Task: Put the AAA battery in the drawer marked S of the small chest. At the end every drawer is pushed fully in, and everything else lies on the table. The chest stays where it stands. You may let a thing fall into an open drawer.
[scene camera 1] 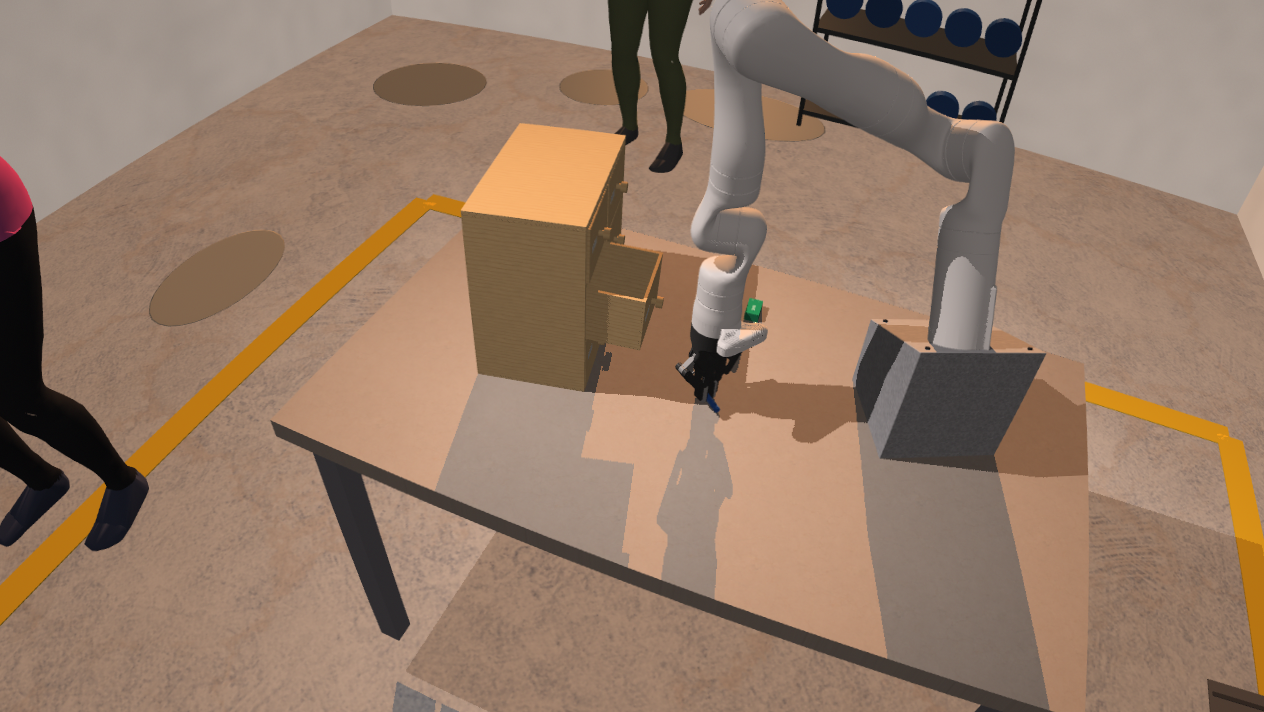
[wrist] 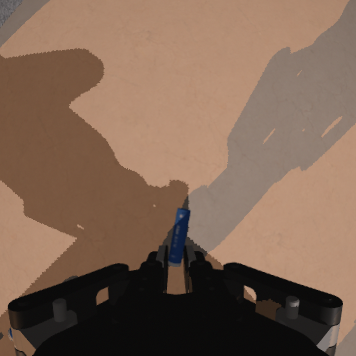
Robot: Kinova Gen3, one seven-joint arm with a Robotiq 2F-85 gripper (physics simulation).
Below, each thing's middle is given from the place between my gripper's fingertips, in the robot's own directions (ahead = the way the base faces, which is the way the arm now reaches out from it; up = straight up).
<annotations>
The drawer (scene camera 1: 622, 293) is 20 cm ahead of my hand, 16 cm above it and 2 cm to the right of it. The rest, counted from my hand: slim blue AAA battery (wrist: 180, 226) (1 cm to the left, 1 cm behind, 1 cm above).
</annotations>
